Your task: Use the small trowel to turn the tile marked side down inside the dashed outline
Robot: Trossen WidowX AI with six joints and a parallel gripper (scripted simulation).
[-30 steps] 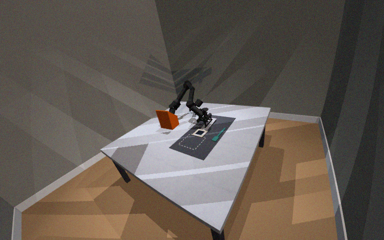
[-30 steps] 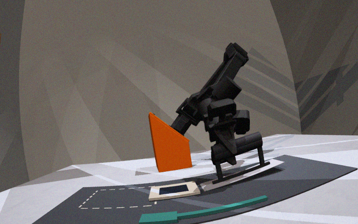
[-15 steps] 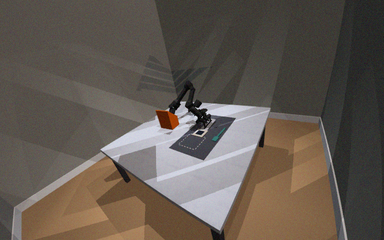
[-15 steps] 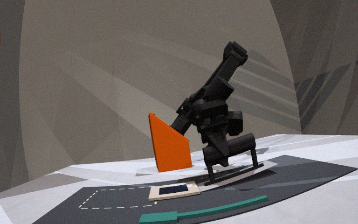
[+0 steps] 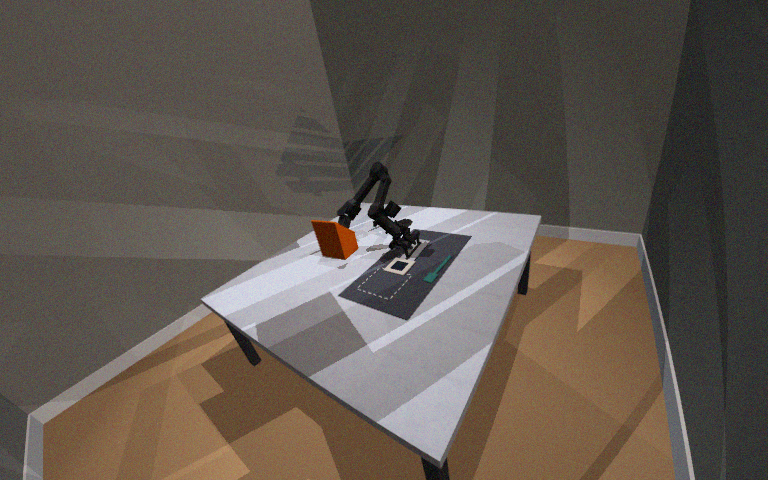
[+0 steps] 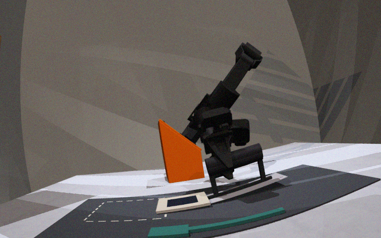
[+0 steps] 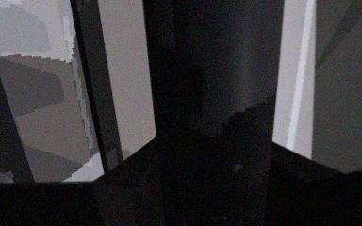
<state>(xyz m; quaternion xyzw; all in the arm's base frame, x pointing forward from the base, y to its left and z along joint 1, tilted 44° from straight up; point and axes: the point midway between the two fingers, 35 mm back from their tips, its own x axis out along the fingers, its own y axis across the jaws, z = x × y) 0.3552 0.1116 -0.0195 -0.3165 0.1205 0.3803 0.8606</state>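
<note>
My gripper tip is now 8 cm above the dark mat, 6 cm to the left of it and 1 cm short of it. From my gripper tip the other things lie so: teal trowel 15 cm ahead, 7 cm to the right, 5 cm below; beige tile 11 cm to the right, 5 cm below, 2 cm behind.
</note>
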